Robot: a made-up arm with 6 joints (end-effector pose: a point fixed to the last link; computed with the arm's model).
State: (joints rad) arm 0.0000 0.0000 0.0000 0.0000 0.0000 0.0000
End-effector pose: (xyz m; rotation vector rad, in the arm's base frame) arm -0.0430 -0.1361 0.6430 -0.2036 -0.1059 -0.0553
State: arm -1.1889 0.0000 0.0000 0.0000 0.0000 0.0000
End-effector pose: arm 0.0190 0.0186 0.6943 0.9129 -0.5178 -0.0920
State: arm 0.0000 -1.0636 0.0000 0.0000 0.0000 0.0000
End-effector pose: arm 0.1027 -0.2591 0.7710 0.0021 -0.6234 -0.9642
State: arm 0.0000 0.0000 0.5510 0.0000 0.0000 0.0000
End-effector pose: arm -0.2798 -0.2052 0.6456 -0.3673 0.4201 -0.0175
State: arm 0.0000 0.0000 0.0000 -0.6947 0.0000 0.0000
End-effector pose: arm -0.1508 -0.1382 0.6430 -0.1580 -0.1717 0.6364
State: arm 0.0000 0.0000 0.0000 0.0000 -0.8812 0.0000
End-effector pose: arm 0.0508 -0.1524 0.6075 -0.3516 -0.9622 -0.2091
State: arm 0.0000 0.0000 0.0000 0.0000 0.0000 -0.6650
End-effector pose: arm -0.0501 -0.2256 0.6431 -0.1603 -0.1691 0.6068
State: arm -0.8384 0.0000 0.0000 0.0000 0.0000 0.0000
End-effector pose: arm 0.0049 -0.0198 0.6586 0.5822 -0.4005 -0.0827
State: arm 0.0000 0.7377 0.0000 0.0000 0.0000 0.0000
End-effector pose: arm -0.2028 -0.1602 0.6199 -0.3220 0.2614 0.5753
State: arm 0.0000 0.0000 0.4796 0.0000 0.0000 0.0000
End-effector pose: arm -0.2496 -0.1968 0.6376 -0.3467 0.3518 -0.0225
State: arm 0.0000 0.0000 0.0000 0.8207 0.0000 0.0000
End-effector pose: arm 0.0505 -0.2212 0.6430 -0.2364 -0.0165 -0.8723
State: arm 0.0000 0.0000 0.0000 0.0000 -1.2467 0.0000
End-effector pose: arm 0.0915 -0.1618 0.6188 -0.4058 -1.3188 -0.2717
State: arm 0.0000 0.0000 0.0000 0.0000 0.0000 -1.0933
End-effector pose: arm -0.0237 -0.2778 0.6431 -0.1243 -0.2053 1.0331
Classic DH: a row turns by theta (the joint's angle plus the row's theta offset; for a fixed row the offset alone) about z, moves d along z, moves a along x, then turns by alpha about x. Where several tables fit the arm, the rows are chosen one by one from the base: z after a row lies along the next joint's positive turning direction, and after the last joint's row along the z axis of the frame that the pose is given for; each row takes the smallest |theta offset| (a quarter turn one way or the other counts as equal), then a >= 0, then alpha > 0; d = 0 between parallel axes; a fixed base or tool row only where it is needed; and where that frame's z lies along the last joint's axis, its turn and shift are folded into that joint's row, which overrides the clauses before.
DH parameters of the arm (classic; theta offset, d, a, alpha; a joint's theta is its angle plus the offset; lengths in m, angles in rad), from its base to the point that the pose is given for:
base (fixed): 1.174 0.7915 -0.0968 -1.6214
joint 1: 0.5158 0.0451 -0.1922 1.1916
joint 2: -0.9889 0.2438 0.0141 -0.9558
joint 3: 0.0373 -0.2246 0.0278 -1.5241
joint 4: 0.4886 0.3746 0.1049 1.6589
joint 5: 0 0.1294 0.0492 -1.6589
joint 6: -0.6566 0.5286 -0.0893 2.9122
tool (fixed): -0.5079 0.4598 0 0

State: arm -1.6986 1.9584 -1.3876 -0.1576 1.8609 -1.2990
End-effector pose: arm -0.2779 0.0509 0.9349 0.2792 0.2067 -2.6510
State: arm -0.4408 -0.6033 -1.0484 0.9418 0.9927 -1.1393
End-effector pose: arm 0.1241 -0.4653 0.9380 0.9826 -1.5231 0.1139
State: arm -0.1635 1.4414 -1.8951 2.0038 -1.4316 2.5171
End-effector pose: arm 0.2246 0.0210 0.8131 -0.2623 -0.3203 2.3007
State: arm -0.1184 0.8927 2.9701 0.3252 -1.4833 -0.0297
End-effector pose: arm -0.0369 -0.3913 1.5288 -1.4813 1.2220 1.8310
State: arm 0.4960 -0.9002 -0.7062 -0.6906 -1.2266 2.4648
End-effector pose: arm 0.1479 -0.0270 1.2096 1.8068 -1.3840 -1.0351
